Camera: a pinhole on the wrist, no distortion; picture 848 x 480 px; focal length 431.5 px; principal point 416.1 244.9 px. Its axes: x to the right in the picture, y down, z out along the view. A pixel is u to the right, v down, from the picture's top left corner.
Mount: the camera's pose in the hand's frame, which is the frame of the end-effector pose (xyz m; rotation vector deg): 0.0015 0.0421 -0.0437 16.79 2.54 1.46
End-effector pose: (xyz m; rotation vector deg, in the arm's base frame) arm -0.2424 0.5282 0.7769 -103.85 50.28 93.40
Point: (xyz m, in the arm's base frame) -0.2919 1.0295 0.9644
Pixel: 179.1 92.2
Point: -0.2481 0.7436 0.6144
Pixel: 603.0 77.4
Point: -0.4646 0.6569 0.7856
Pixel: 338.1 459.6
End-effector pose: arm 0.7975 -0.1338 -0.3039 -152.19 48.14 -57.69
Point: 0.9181 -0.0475 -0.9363
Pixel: 137.4 430.2
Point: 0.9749 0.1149 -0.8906
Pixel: 132.3 292.1
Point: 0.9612 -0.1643 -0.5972
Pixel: 340.9 394.5
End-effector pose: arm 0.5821 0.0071 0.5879 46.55 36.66 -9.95
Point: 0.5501 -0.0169 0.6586
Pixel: 25.3 242.3
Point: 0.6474 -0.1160 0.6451
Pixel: 406.6 228.4
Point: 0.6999 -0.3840 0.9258
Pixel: 281.6 332.8
